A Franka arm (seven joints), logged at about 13 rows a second.
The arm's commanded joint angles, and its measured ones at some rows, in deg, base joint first. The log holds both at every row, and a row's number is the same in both.
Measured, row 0:
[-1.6, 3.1, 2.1, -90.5, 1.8, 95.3, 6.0]
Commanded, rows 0 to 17:
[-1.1, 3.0, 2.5, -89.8, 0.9, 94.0, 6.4]
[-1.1, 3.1, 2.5, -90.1, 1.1, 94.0, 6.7]
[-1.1, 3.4, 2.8, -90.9, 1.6, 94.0, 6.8]
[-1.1, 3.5, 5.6, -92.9, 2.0, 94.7, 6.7]
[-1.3, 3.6, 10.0, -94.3, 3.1, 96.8, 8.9]
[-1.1, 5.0, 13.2, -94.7, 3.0, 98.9, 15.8]
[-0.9, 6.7, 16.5, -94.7, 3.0, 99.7, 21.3]
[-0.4, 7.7, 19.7, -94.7, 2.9, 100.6, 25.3]
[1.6, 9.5, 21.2, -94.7, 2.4, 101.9, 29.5]
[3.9, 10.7, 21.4, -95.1, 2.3, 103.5, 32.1]
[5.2, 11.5, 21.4, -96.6, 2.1, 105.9, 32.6]
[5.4, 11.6, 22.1, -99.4, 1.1, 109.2, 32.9]
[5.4, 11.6, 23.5, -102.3, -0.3, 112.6, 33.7]
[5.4, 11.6, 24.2, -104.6, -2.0, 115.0, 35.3]
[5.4, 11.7, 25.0, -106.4, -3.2, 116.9, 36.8]
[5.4, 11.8, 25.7, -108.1, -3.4, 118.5, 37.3]
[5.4, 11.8, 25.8, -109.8, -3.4, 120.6, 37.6]
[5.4, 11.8, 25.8, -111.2, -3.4, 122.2, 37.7]
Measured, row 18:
[5.8, 12.7, 25.1, -108.0, -2.4, 118.9, 35.7]
